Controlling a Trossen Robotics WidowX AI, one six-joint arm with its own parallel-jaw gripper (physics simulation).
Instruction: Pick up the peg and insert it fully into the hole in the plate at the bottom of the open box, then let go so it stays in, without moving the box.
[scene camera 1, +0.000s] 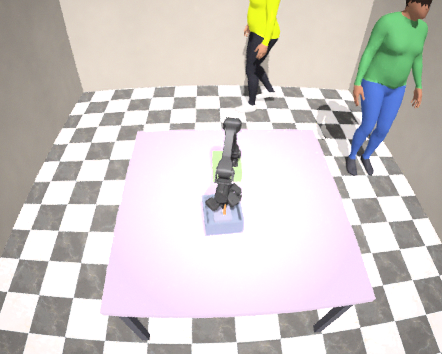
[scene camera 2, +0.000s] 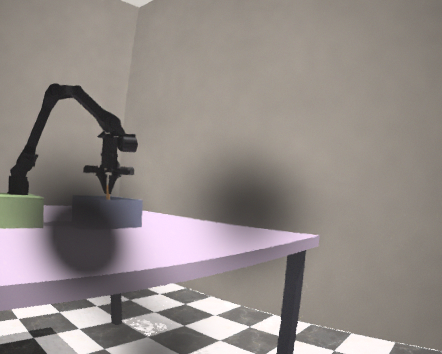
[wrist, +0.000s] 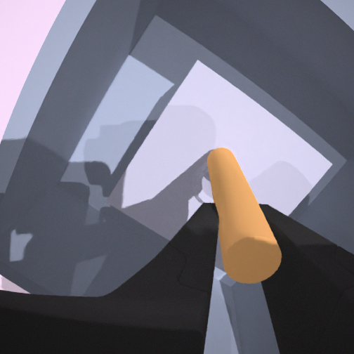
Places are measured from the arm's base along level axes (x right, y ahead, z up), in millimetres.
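Pixels of known places: gripper, fingertip midpoint: (scene camera 1: 223, 207) (scene camera 2: 107, 194); arm's base, origin of the base link: (scene camera 1: 232, 162) (scene camera 2: 17, 194).
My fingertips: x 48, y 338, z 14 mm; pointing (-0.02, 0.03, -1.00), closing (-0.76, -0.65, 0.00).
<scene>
For each thing: its top centre in the pictures, then the offset to it from my fingertips. Level surfaces: height alone.
- orange peg, middle of its top: (scene camera 2: 108, 185) (scene camera 1: 224, 204) dx -3, dy +4, dz +32 mm
- open blue-grey box, middle of its top: (scene camera 2: 106, 197) (scene camera 1: 222, 208) dx +7, dy -7, dz -13 mm
- pink table, its level: dz -111 mm
The orange peg (scene camera 1: 224, 210) (scene camera 2: 108, 195) (wrist: 231, 187) is held between the fingertips of my gripper (scene camera 2: 108, 191) (wrist: 233, 215), which is shut on it. The gripper is over the open blue-grey box (scene camera 1: 223, 228) (scene camera 2: 127, 212) (wrist: 42, 75). In scene camera 2 the fingertips are about level with the box's rim, and the box wall hides the peg's lower end. The pale plate (wrist: 250, 120) lies at the bottom of the box. In the wrist view a small opening shows beside the peg's far end, partly hidden by peg and shadow; whether the peg's tip is in it I cannot tell.
A green block-like object (scene camera 1: 218, 161) (scene camera 2: 20, 212) is on the pink table (scene camera 1: 165, 260) (scene camera 2: 200, 245), nearer the arm's base. The box walls surround the plate. Two people stand on the floor beyond the table. Dark blurred patches cover parts of scene camera 2.
</scene>
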